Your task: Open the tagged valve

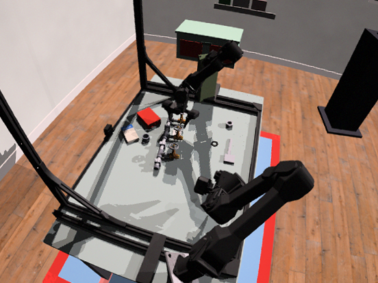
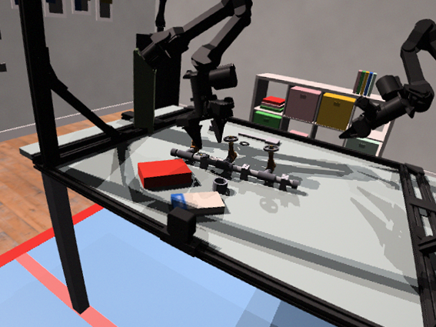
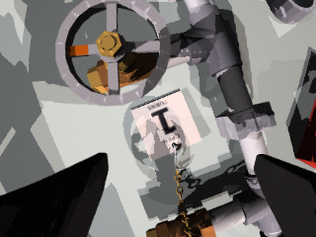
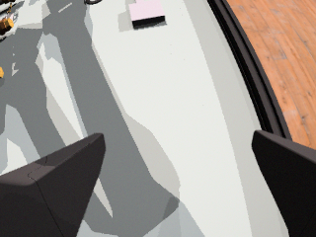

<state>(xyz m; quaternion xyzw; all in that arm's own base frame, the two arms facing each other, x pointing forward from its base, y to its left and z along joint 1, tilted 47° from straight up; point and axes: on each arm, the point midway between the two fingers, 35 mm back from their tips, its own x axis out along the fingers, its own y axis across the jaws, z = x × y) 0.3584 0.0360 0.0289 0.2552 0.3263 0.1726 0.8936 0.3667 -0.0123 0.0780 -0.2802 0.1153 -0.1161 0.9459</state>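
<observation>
Now: left hand 2 cm to the left of the white tag and 8 cm above it. The rest, counted from my left hand: nut (27 cm ahead, 8 cm to the left, 7 cm below); then grey flat piece (27 cm ahead, 12 cm to the right, 7 cm below); then red box (17 cm behind, 5 cm to the left, 6 cm below).
</observation>
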